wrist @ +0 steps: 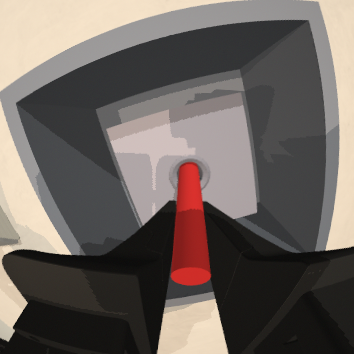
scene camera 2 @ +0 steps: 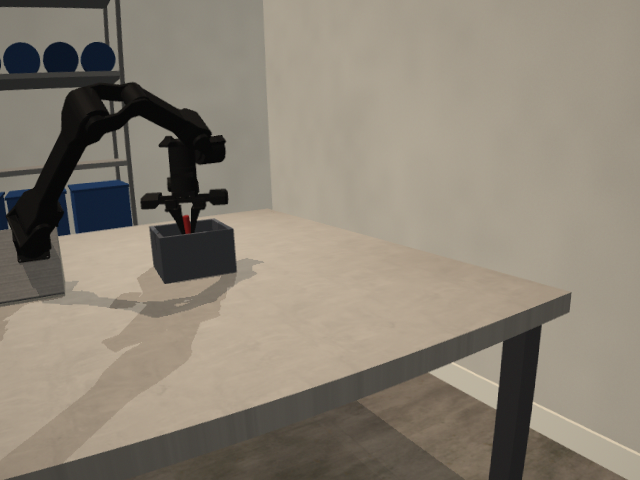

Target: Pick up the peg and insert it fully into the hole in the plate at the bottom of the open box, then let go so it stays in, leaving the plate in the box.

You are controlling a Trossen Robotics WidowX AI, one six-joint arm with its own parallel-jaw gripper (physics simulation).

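Places are measured from the arm's base along level axes (x ahead, y left, z up), in metres.
Pixels of known places: gripper, between the fingertips: (wrist: 186, 207); arm's base, origin of its link: (scene camera 2: 33, 247).
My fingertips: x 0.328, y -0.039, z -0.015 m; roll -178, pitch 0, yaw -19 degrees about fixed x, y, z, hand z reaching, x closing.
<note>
For each thing: its top centre in the pictures, then the offset to it from my fingertips. "*": a spot on its surface instead. Level surfaces: height alone.
- red peg, centre of its top: (wrist: 199, 263) (scene camera 2: 186, 214) dx +0.002, dy +0.006, dz +0.049 m
- open dark grey box, centre of its top: (wrist: 196, 201) (scene camera 2: 189, 227) dx +0.007, dy +0.012, dz +0.019 m
- pale square plate, centre of its top: (wrist: 189, 175) dx +0.007, dy +0.012, dz -0.018 m
- round hole, a spot on its surface: (wrist: 204, 172) * dx +0.017, dy +0.011, dz -0.020 m
- pale table, height of its surface: dz -0.079 m
The red peg (scene camera 2: 186, 224) (wrist: 190, 225) is held between the fingertips of my gripper (scene camera 2: 188, 230) (wrist: 186, 207), which is shut on it. The fingertips are inside the top of the open dark grey box (scene camera 2: 199, 258) (wrist: 332, 175). The pale square plate (wrist: 225, 150) lies on the box bottom. In the wrist view the peg's far end overlaps the round hole (wrist: 204, 172) and covers most of it. Whether the tip is in the hole or above it, I cannot tell. In the scene view the box wall hides the plate and the peg's lower part.
The box stands on the pale table (scene camera 2: 330, 310). The grey block under the arm's base (scene camera 2: 31, 279) stands at the left. Behind the table is a shelf rack (scene camera 2: 56, 80) with blue round things and blue bins (scene camera 2: 100, 206). A wall runs along the table's far right side.
</note>
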